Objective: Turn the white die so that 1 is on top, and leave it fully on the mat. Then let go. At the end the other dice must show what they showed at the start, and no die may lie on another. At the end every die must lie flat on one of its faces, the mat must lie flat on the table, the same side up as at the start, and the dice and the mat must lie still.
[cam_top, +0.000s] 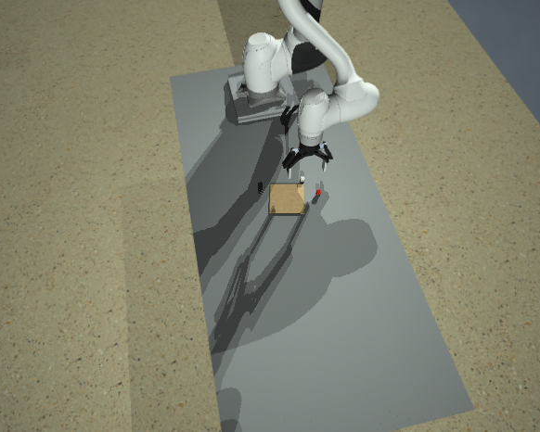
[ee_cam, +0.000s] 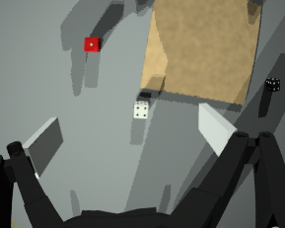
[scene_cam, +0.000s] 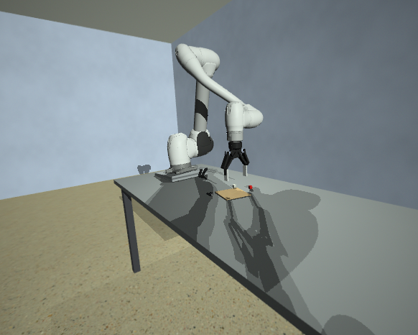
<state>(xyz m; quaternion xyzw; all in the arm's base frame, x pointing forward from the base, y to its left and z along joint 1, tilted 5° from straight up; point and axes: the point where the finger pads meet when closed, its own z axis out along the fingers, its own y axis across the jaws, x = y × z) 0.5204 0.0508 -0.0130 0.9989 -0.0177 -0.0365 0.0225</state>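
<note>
Right now the white die is 10 mm to the right of my hand and 50 mm below it. From my hand the other things lie so: black die (10 mm ahead, 200 mm to the right, 50 mm below); then tan mat (70 mm ahead, 100 mm to the right, 60 mm below); then red die (80 mm ahead, 30 mm to the left, 50 mm below).
</note>
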